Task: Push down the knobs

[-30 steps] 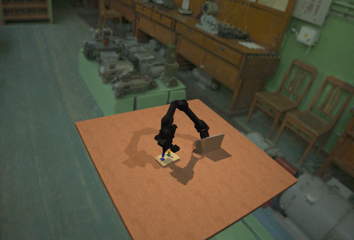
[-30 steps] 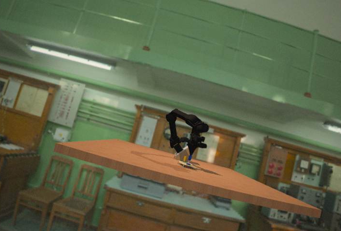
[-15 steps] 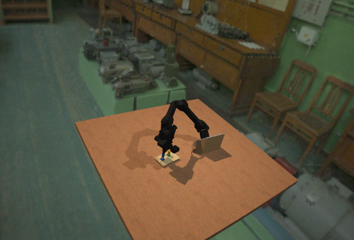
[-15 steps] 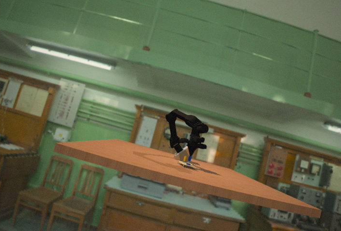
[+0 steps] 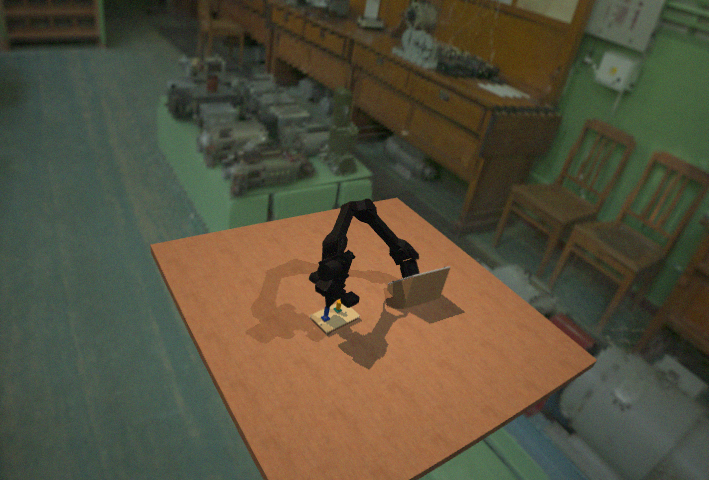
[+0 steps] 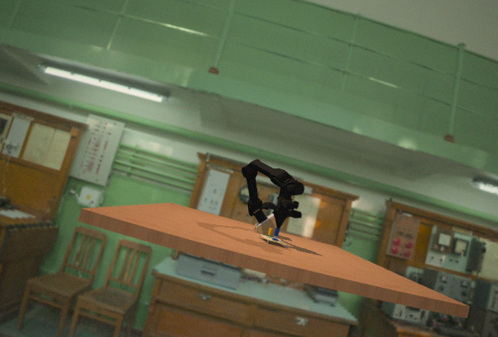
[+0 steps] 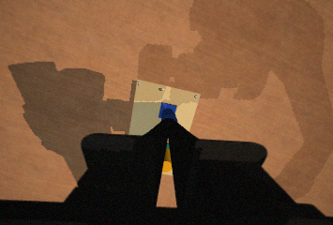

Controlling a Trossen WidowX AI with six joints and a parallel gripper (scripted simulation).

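My gripper tip is now 20 mm above the blue knob. The rest, counted from my gripper tip: yellow knob: 60 mm behind, 30 mm below, 20 mm to the right.
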